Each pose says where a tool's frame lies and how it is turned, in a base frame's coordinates. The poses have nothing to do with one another.
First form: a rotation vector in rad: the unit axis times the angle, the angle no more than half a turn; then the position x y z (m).
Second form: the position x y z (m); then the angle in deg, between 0 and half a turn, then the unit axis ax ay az. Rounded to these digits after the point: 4 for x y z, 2 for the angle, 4 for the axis.
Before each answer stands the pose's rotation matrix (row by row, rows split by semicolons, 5 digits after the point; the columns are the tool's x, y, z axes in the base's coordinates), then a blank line. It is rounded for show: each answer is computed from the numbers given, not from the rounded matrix.
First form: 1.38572 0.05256 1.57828 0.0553 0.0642 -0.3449
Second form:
0.14936 -0.62326 0.76762; 0.67295 -0.50472 -0.54074; 0.72445 0.59733 0.34404

0.0553 0.0642 -0.3449 120.38 0.6596 0.0250 0.7512
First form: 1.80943 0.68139 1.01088 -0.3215 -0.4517 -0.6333
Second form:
0.50869 0.02809 0.86049; 0.78709 -0.42019 -0.45158; 0.34888 0.90700 -0.23586

-0.3215 -0.4517 -0.6333 125.01 0.8293 0.3123 0.4633
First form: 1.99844 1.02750 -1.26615 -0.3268 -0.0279 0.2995
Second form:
0.26219 0.83151 -0.48974; 0.30807 -0.55306 -0.77409; -0.91452 0.05209 -0.40117

-0.3268 -0.0279 0.2995 147.78 0.7748 0.3984 -0.4909
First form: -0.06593 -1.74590 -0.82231 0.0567 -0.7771 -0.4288
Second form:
-0.35088 0.44027 -0.82647; -0.35677 0.75316 0.55269; 0.86579 0.48878 -0.10719

0.0567 -0.7771 -0.4288 110.64 -0.0341 -0.9041 -0.4258
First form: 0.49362 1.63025 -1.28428 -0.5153 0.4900 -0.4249
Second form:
-0.45117 0.78042 0.43289; -0.23816 0.36219 -0.90117; -0.86008 -0.50967 0.02245

-0.5153 0.4900 -0.4249 122.23 0.2314 0.7642 -0.6020
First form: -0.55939 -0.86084 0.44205 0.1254 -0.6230 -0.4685
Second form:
0.57854 -0.13886 -0.80375; 0.57231 0.77122 0.27871; 0.58117 -0.62124 0.52565

0.1254 -0.6230 -0.4685 64.04 -0.5005 -0.7702 0.3955
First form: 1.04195 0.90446 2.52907 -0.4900 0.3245 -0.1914
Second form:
-0.70904 -0.00297 0.70517; 0.44947 -0.77243 0.44869; 0.54336 0.63509 0.54902

-0.4900 0.3245 -0.1914 165.07 0.3617 0.3139 0.8779
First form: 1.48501 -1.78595 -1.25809 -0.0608 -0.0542 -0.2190
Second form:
-0.28416 -0.48528 -0.82690; -0.94201 -0.01929 0.33504; -0.17853 0.87415 -0.45165

-0.0608 -0.0542 -0.2190 151.35 0.5622 -0.6761 -0.4763
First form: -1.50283 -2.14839 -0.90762 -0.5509 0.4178 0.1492
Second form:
-0.36614 0.92831 0.06467; 0.69350 0.22586 0.68414; 0.62049 0.29534 -0.72648

-0.5509 0.4178 0.1492 158.97 -0.5417 -0.7743 -0.3271
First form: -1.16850 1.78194 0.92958 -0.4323 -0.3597 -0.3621
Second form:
-0.25902 -0.94045 0.22016; -0.35752 0.30510 0.88266; -0.89727 0.14991 -0.41525

-0.4323 -0.3597 -0.3621 133.20 -0.5026 0.7665 0.3998
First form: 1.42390 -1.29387 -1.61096 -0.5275 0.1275 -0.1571
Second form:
-0.22496 -0.14922 -0.96287; -0.90800 -0.32636 0.26272; -0.35345 0.93339 -0.06208

-0.5275 0.1275 -0.1571 143.77 0.5674 -0.5156 -0.6420
